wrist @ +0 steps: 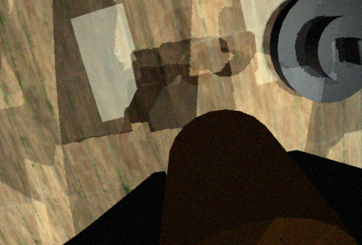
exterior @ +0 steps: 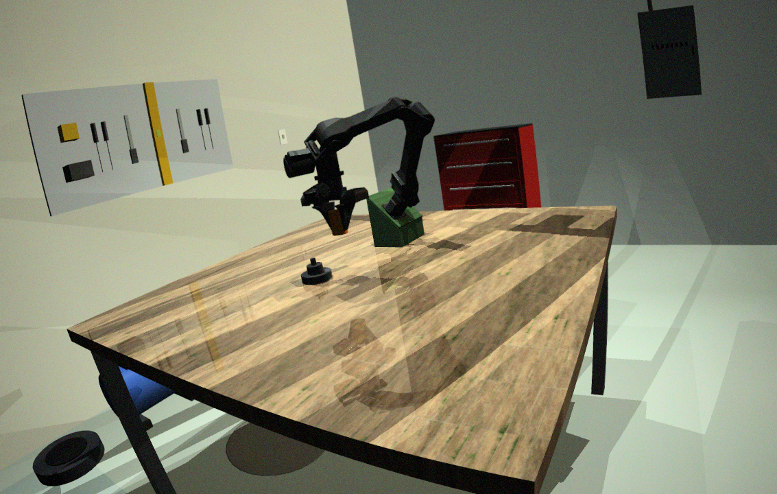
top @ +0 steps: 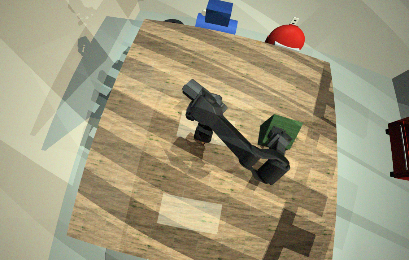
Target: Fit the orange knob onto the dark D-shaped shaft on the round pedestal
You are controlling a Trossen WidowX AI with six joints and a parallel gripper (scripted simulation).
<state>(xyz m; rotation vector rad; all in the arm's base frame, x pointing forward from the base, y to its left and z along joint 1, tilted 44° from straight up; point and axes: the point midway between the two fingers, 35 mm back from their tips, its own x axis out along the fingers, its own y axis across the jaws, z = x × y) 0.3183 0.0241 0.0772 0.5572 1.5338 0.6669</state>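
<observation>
The shaft is 10 cm to the right of my gripper tip, 10 cm below it and 3 cm ahead of it. Also, from my gripper tip: orange knob 2 cm above.
</observation>
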